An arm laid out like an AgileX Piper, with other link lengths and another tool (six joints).
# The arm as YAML. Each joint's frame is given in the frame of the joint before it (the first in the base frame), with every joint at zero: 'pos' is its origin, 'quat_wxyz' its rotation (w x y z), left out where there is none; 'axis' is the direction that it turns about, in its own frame. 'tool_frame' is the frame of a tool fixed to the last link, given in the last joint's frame.
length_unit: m
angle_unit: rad
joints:
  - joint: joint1
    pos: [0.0, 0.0, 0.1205]
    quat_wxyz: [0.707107, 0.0, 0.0, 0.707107]
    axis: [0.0, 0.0, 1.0]
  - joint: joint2
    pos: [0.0, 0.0, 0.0]
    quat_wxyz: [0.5, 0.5, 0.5, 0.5]
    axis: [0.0, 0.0, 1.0]
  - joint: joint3
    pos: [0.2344, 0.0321, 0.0]
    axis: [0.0, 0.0, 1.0]
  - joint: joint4
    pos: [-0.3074, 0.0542, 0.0]
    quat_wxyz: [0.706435, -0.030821, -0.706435, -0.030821]
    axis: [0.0, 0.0, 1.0]
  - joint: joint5
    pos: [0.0, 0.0, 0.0]
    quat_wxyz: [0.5, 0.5, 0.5, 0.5]
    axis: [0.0, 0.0, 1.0]
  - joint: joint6
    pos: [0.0, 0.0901, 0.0]
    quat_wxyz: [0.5, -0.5, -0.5, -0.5]
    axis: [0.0, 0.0, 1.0]
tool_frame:
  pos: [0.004, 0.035, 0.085]
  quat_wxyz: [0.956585, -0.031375, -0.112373, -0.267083]
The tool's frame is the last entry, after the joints.
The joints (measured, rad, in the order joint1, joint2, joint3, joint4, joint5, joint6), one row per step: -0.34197 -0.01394 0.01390 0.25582 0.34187 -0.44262; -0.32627 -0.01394 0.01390 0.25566 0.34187 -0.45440; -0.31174 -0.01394 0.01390 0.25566 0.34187 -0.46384; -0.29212 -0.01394 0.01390 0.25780 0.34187 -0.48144; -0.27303 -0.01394 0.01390 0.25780 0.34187 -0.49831; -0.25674 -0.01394 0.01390 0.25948 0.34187 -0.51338; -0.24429 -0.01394 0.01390 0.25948 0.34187 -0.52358; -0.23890 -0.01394 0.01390 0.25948 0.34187 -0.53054; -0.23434 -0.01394 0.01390 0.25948 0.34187 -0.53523; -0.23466 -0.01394 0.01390 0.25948 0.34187 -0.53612; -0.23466 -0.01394 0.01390 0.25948 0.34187 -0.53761
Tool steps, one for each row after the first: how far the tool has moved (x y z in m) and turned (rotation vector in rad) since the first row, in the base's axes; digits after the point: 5 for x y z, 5 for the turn. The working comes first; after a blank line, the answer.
Tool pose at each row, in the base's axes (x y z in m, rotation vector in rad; the steps are taken from these numbers as rounded here): 0.24327 -0.05929 0.19407 0.97199 1.35136 0.29460; 0.24423 -0.05507 0.19394 0.95129 1.36389 0.29946; 0.24506 -0.05121 0.19384 0.93338 1.37468 0.30495; 0.24610 -0.04575 0.19371 0.90607 1.39001 0.31143; 0.24698 -0.04048 0.19352 0.87812 1.40491 0.31610; 0.24765 -0.03592 0.19339 0.85458 1.41703 0.32118; 0.24810 -0.03249 0.19326 0.83681 1.42596 0.32473; 0.24829 -0.03093 0.19317 0.82679 1.43053 0.32479; 0.24843 -0.02964 0.19312 0.81937 1.43400 0.32554; 0.24843 -0.02969 0.19310 0.81879 1.43412 0.32478; 0.24843 -0.02964 0.19308 0.81743 1.43456 0.32392

0.00096 0.00422 -0.00013 -0.01124 0.00284 0.01852; 0.00179 0.00808 -0.00023 -0.02016 0.00493 0.03532; 0.00283 0.01354 -0.00036 -0.03482 0.00794 0.05936; 0.00371 0.01881 -0.00055 -0.05089 0.01118 0.08251; 0.00438 0.02337 -0.00068 -0.06369 0.01333 0.10255; 0.00483 0.02680 -0.00081 -0.07348 0.01495 0.11745; 0.00502 0.02836 -0.00090 -0.08015 0.01611 0.12450; 0.00516 0.02965 -0.00095 -0.08466 0.01684 0.13018; 0.00516 0.02960 -0.00097 -0.08550 0.01702 0.13007; 0.00516 0.02965 -0.00099 -0.08692 0.01730 0.13043
